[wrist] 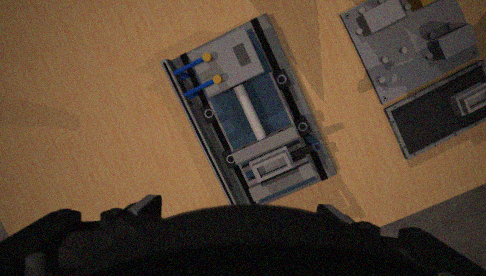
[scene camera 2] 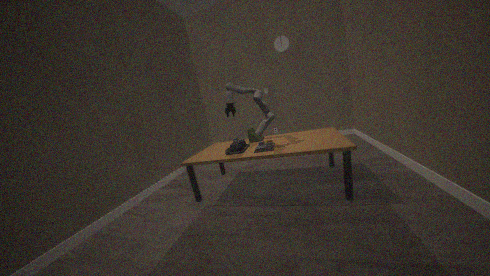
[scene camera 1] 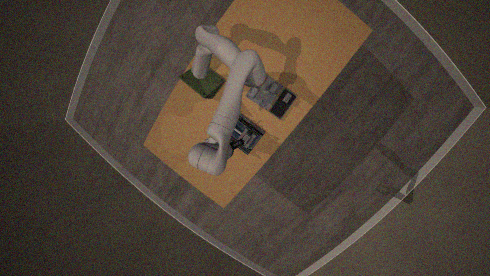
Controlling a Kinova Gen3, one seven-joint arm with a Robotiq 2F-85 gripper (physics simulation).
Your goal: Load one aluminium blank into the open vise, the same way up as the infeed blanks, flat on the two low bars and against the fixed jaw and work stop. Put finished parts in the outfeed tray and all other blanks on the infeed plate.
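Places are measured from the arm's base along level axes (x right, y ahead, z up), in centimetres.
Pixels of known places: gripper, fingertip midpoint: (scene camera 2: 230, 117); arm's base, origin of the base link: (scene camera 2: 257, 133) (scene camera 1: 200, 73).
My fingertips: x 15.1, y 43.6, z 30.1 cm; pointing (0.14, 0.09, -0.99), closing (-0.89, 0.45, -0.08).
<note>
For each thing: its top centre in the pictures, then the offset to it from my fingertips. "*": a spot on its surface instead.
- vise, middle of its top: (wrist: 250, 124) (scene camera 1: 236, 132) (scene camera 2: 236, 141) dx -0.3, dy -2.0, dz -27.6 cm
- grey block with a rectangular pocket, middle of its top: (wrist: 272, 167) dx -0.9, dy +4.7, dz -26.0 cm
- jaw bar, surface spot: (wrist: 267, 146) * dx -1.3, dy +2.0, dz -27.9 cm
- infeed plate, middle of its top: (wrist: 412, 34) (scene camera 1: 264, 91) dx -30.9, dy -4.6, dz -36.7 cm
- plain grey blank, middle of its top: (wrist: 384, 14) dx -25.9, dy -9.2, dz -33.1 cm
- pocketed part, middle of its top: (wrist: 480, 99) dx -36.5, dy +9.4, dz -33.4 cm
- yellow block, surface spot: (wrist: 426, 2) * dx -32.9, dy -8.5, dz -33.1 cm
The vise (scene camera 1: 249, 134) (scene camera 2: 237, 146) (wrist: 241, 79) stands on the table. In the wrist view a grey block with a rectangular pocket (wrist: 254, 169) sits at its lower end, beside a jaw bar (wrist: 267, 146). The infeed plate (scene camera 1: 256, 95) (wrist: 369, 56) holds a plain grey blank (wrist: 384, 17) at its upper left and another grey blank (wrist: 459, 41) at its right. The outfeed tray (scene camera 1: 281, 106) (wrist: 397, 134) holds a pocketed part (wrist: 461, 104), cut off by the view's edge. My gripper (scene camera 2: 230, 115) (wrist: 239, 217) is open and empty, high above the table near the vise.
A yellow block (wrist: 426, 2) shows partly at the infeed plate's top edge. Two blue rods with yellow ends (wrist: 207, 57) (wrist: 216, 79) stick up at the vise's upper left. The arm (scene camera 1: 230, 95) passes over the table from its green base (scene camera 1: 210, 89) and hides part of the vise.
</note>
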